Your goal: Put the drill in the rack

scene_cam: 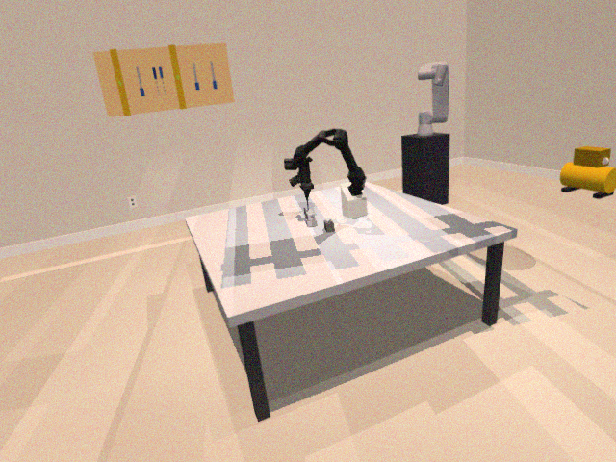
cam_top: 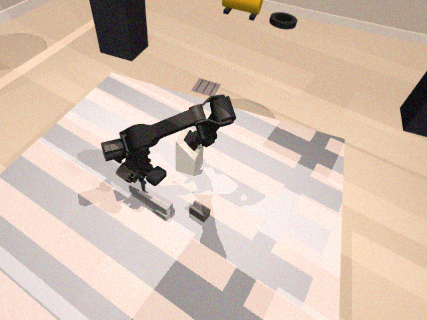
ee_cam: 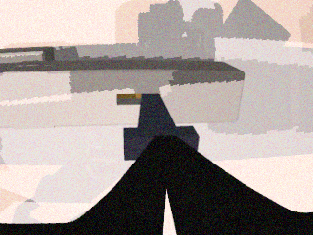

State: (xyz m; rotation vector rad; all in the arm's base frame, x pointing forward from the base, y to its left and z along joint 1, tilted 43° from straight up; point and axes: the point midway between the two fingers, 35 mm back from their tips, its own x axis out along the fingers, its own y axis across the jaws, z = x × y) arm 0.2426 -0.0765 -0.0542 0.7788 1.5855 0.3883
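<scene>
Now: the small blue key 30 mm below my gripper tip. Also, from my gripper tip: pale grey fixture block: 10 mm ahead, 40 mm to the left, 80 mm below; drill: 20 mm ahead, 60 mm to the left, 70 mm below; dark grey block: 20 mm behind, 220 mm to the left, 100 mm below.
</scene>
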